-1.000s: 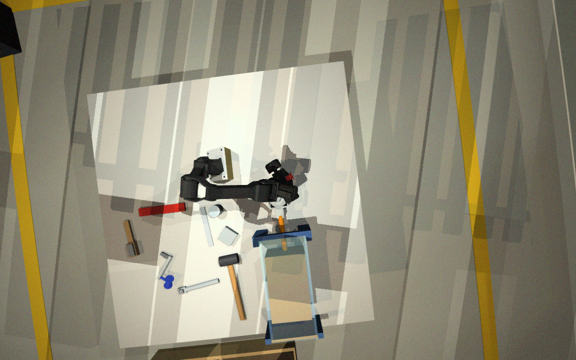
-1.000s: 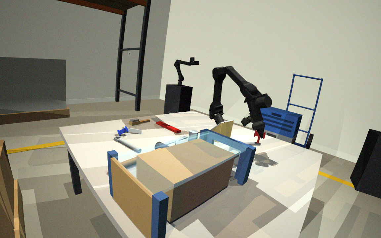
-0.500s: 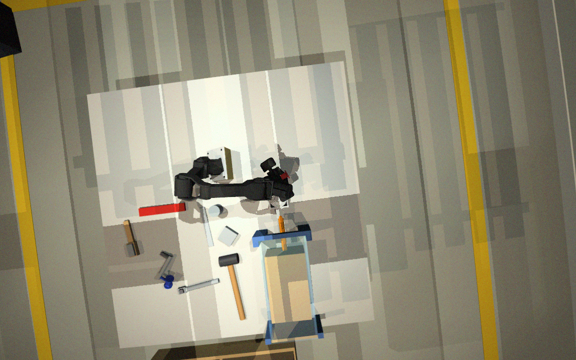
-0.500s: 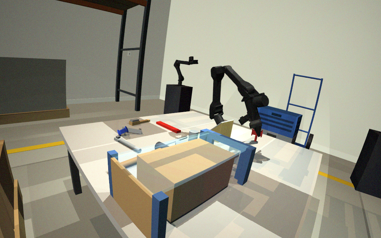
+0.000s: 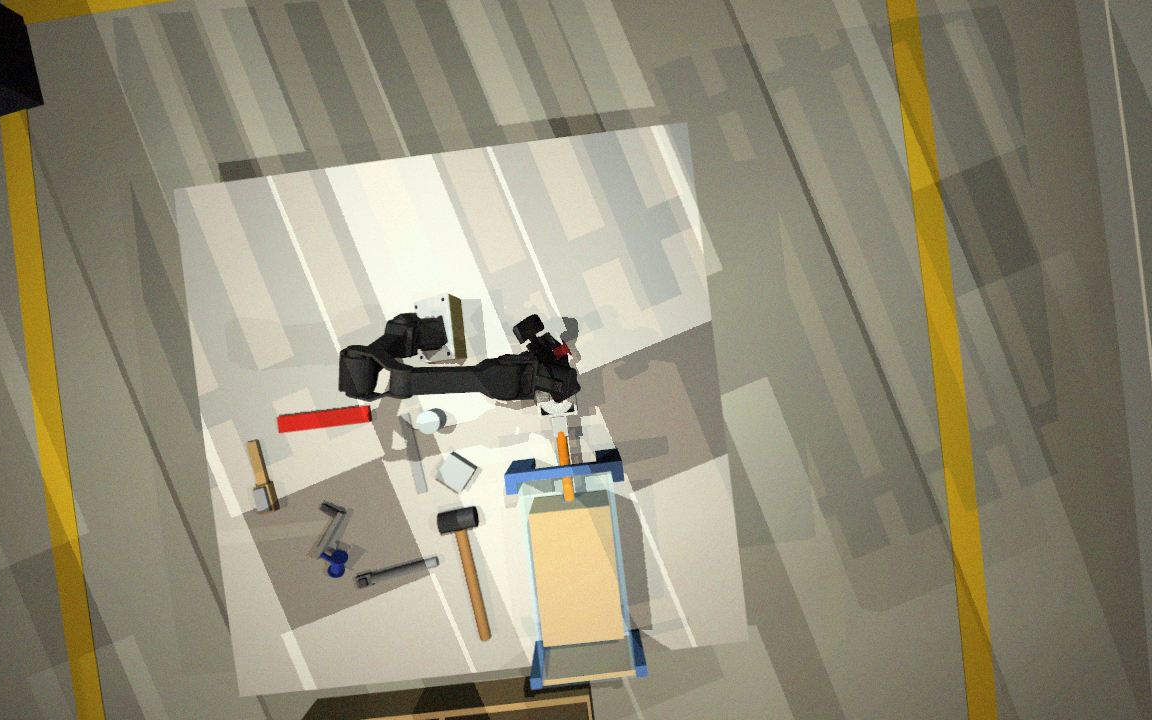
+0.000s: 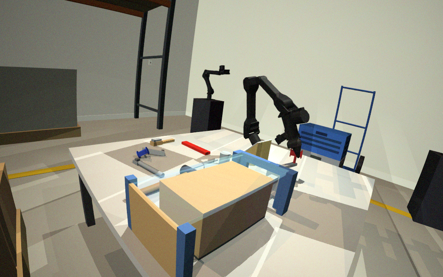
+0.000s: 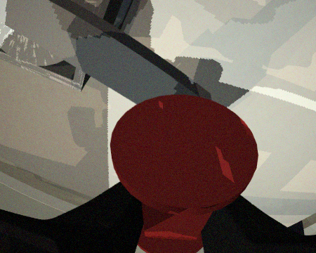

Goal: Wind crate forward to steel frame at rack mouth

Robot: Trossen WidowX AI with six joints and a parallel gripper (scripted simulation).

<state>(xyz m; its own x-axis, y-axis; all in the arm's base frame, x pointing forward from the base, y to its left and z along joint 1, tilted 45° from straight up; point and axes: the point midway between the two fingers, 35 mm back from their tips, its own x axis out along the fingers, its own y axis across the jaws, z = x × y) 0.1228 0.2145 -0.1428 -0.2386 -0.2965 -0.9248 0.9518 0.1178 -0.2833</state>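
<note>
The red-knobbed winch handle is 4 cm ahead of my gripper tip, 3 cm to the right of it and 3 cm below it. From my gripper tip the other things lie so: grey block: 22 cm ahead, 33 cm to the right, 12 cm below; winch: 8 cm ahead, 5 cm to the right, 10 cm below; red knob: 1 cm to the right.
</note>
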